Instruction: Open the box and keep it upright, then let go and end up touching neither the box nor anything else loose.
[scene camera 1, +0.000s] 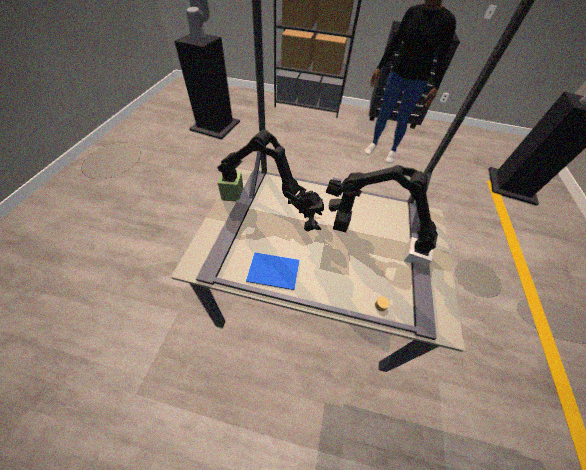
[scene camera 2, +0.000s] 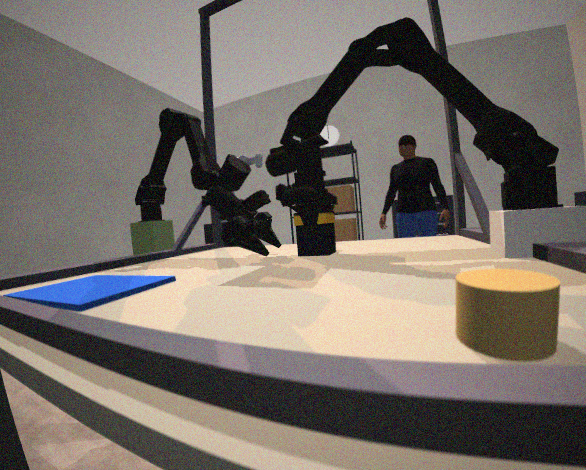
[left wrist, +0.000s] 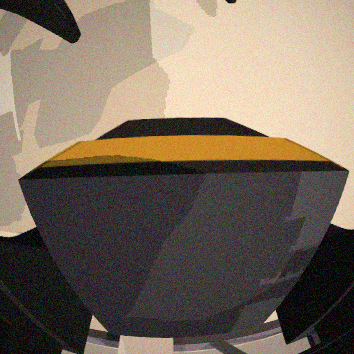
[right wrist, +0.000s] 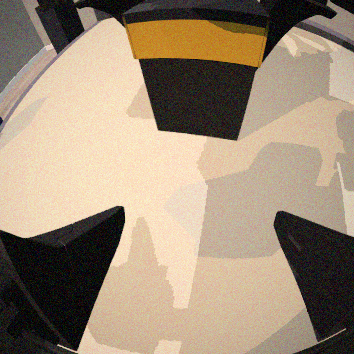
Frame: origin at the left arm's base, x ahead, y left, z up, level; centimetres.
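Seen in the pictures: left gripper, fingertip midpoint: (scene camera 2: 317, 237) (right wrist: 202, 67); right gripper, fingertip midpoint: (scene camera 1: 321, 222) (scene camera 2: 274, 250) (left wrist: 147, 12) (right wrist: 203, 217); left arm's base, link origin: (scene camera 1: 421, 248) (scene camera 2: 530, 208); right arm's base, link origin: (scene camera 1: 229, 177).
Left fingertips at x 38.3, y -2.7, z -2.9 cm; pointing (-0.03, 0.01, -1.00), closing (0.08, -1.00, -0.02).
Pixels of each thing's top centre, then the offset from my left fingertips to it. Level surfaces: height alone.
- dark box, top centre: (scene camera 2: 314, 212) dx +0.2, dy +0.0, dz +5.5 cm
- flat blue mat, top centre: (scene camera 2: 89, 285) (scene camera 1: 273, 270) dx +20.5, dy +37.2, dz -3.1 cm
- table, surface height: dz -3.9 cm
- yellow cylinder, top centre: (scene camera 2: 503, 278) (scene camera 1: 383, 302) dx -27.1, dy +34.2, dz -0.4 cm
A dark box (scene camera 1: 342, 221) (scene camera 2: 316, 241) (left wrist: 185, 255) (right wrist: 197, 95) with an orange band near its top is roughly upright at the middle of the table and appears to hang a little above it. Its top looks closed. My left gripper (scene camera 1: 346, 206) (scene camera 2: 315, 212) is shut on the box, with its fingers at the two sides in the left wrist view. My right gripper (scene camera 1: 312, 228) (scene camera 2: 273, 249) (right wrist: 203, 217) is open and empty, low over the table, to the left of the box in both scene views and apart from it.
A flat blue mat (scene camera 1: 273, 271) (scene camera 2: 95, 291) lies at the front left of the table (scene camera 1: 310, 299). A yellow cylinder (scene camera 1: 382, 303) (scene camera 2: 507, 320) stands at the front right. Dark frame posts (scene camera 1: 258, 65) (scene camera 2: 207, 75) rise at the back corners.
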